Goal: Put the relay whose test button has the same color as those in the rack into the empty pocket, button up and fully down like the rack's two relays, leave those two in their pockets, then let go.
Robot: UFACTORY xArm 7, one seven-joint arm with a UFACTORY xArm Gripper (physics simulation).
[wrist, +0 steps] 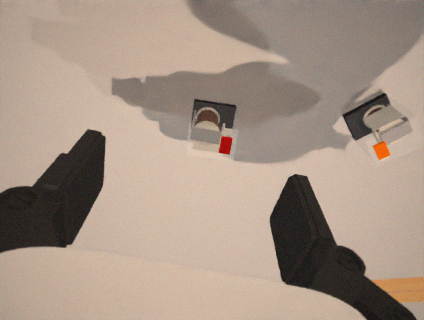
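A clear-cased relay with a red test button [214, 128] stands on the table above and between the fingertips in the wrist view, with a dark base edge and a brown coil showing. A second clear-cased relay with an orange test button [381, 124] stands at the upper right, turned at an angle. My gripper [195, 178] is wide open and empty. The red-button relay lies beyond the fingertips, apart from both fingers. The rack, its two relays and the empty pocket do not show in this view.
The pale table top [165, 215] carries large shadows of the arm and gripper around both relays. A strip of wooden floor [407, 290] shows at the lower right, beyond the table's edge.
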